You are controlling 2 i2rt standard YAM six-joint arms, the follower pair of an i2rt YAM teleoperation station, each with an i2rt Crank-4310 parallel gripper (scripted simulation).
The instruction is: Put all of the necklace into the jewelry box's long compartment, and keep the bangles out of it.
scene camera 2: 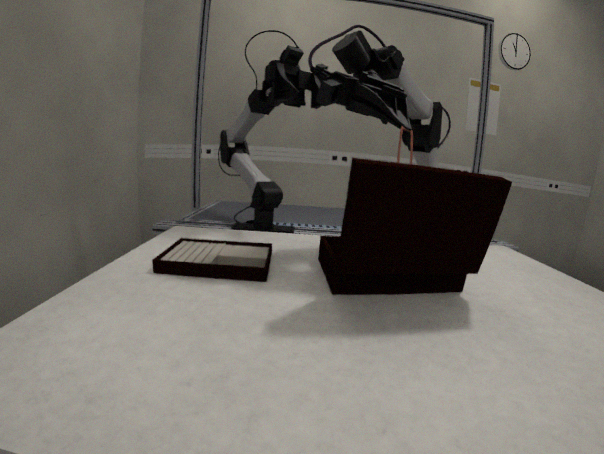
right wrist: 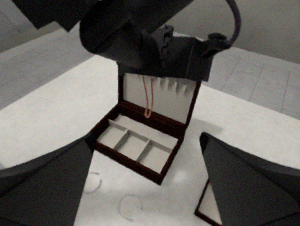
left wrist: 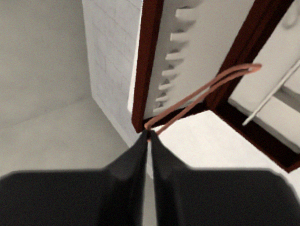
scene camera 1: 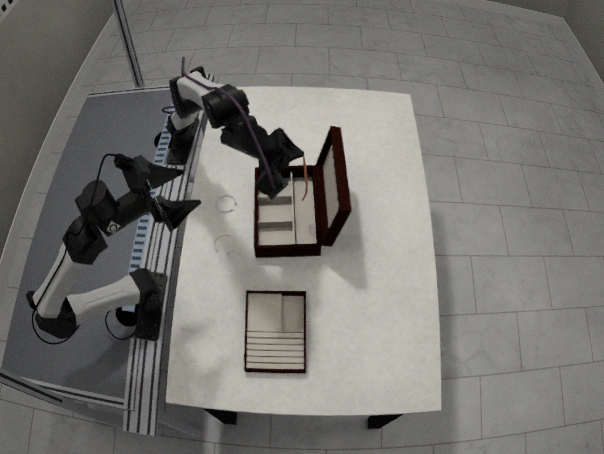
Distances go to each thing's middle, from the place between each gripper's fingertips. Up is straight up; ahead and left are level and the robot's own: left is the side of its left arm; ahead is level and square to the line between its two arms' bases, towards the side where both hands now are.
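Relative to my left hand [scene camera 2: 407, 130], the divided tray [scene camera 1: 268, 344] is 280 mm below, 50 mm behind and 330 mm to the right. My right gripper [scene camera 1: 191, 185] is 370 mm above the tray, 170 mm to the left of it and 170 mm short of it.
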